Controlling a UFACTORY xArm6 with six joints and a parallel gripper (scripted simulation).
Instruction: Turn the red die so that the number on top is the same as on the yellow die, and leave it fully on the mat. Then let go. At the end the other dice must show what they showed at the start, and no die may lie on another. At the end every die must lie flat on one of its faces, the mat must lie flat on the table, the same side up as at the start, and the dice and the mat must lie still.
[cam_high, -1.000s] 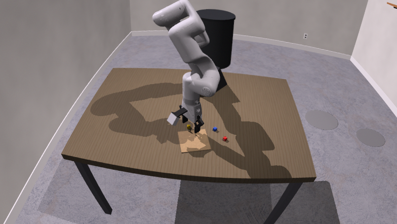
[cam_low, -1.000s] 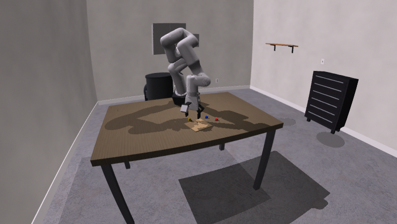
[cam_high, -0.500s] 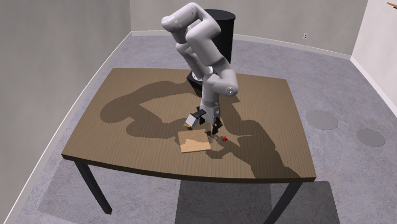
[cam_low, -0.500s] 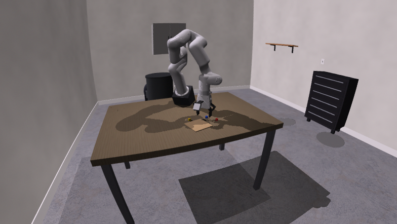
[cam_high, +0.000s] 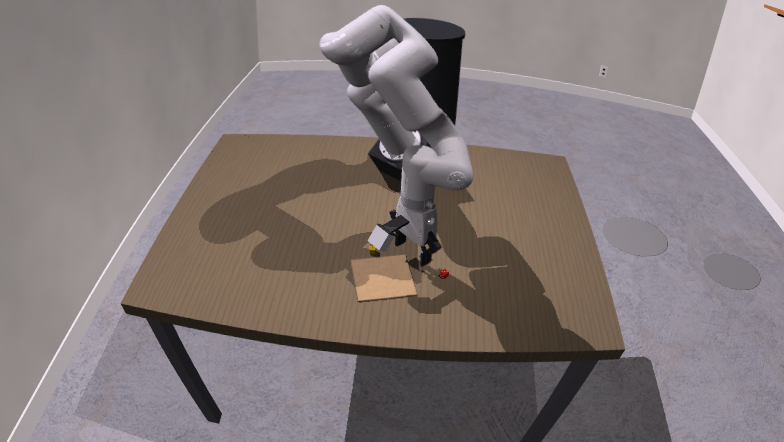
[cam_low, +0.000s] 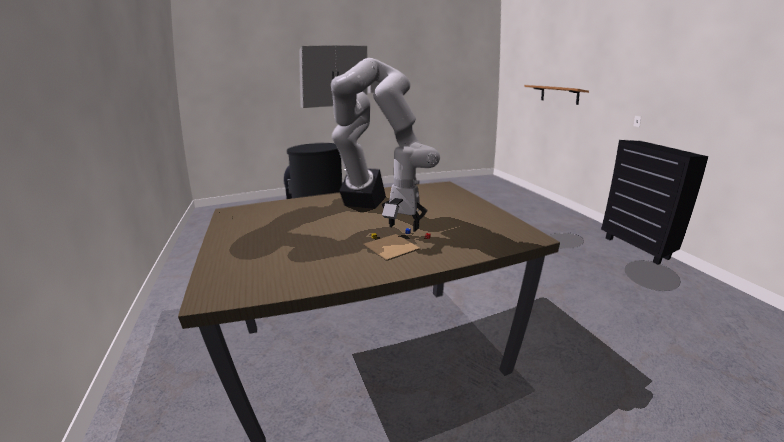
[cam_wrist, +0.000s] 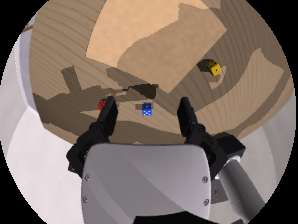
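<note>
Right now my hand is 40 mm above the blue die, 30 mm to the right of it and 30 mm past it. From my hand the other things lie so: red die (80 mm to the left, 40 mm below, 40 mm ahead); tan mat (70 mm to the right, 50 mm ahead, 40 mm below); yellow die (100 mm to the right, 40 mm below, 40 mm behind).
</note>
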